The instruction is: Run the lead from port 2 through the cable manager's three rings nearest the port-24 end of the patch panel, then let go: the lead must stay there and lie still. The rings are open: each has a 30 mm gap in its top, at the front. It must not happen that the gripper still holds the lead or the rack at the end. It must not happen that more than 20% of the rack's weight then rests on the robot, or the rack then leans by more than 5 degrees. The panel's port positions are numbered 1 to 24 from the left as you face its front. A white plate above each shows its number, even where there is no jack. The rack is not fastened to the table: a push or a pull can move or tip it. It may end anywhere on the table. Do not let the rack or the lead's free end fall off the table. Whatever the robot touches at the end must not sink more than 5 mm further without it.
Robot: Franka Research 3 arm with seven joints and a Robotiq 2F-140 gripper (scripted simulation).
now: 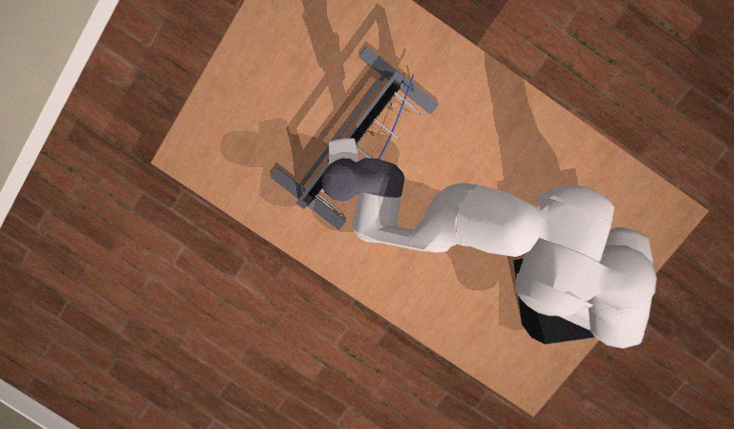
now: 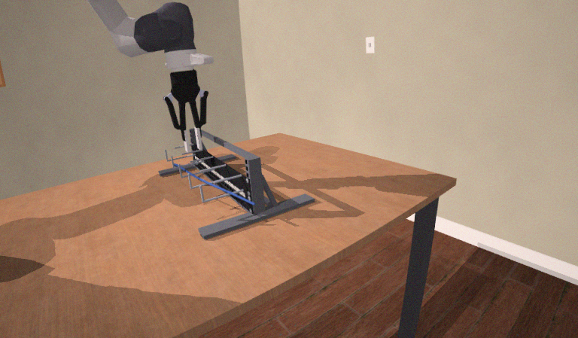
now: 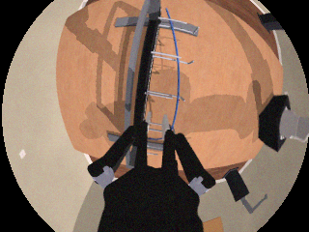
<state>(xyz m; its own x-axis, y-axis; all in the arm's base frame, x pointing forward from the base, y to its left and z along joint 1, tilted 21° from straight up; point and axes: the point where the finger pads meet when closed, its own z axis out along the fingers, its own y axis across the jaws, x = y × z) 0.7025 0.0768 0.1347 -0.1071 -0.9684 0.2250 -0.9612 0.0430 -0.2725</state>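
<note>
The dark rack lies 5 cm ahead of my hand, 6 cm to the right of it and 8 cm below it.
</note>
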